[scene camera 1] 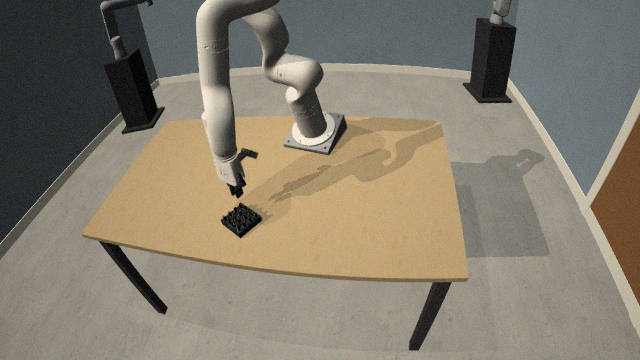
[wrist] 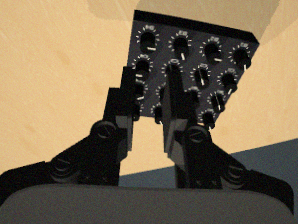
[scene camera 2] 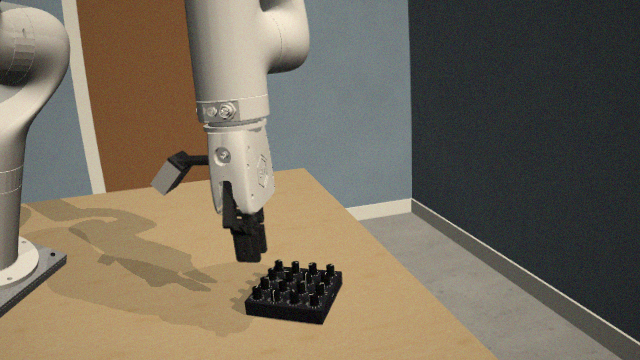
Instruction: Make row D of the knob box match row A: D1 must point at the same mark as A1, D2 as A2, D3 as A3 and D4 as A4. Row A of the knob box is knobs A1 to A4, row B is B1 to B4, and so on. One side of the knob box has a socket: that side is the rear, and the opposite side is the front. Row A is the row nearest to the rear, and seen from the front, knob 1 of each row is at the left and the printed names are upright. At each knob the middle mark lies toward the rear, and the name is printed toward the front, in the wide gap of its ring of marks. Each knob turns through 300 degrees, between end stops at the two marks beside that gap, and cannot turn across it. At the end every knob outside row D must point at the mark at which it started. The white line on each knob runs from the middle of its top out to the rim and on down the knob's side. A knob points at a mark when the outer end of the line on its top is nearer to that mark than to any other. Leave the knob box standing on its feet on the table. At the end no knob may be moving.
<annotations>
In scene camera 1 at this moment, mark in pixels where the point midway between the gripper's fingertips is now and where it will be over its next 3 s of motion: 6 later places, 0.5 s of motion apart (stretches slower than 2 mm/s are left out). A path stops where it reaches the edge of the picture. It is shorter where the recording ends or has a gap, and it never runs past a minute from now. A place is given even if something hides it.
My gripper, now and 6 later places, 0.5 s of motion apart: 237,194; 237,194; 237,196; 238,199; 239,201; 240,202; 240,204
</annotations>
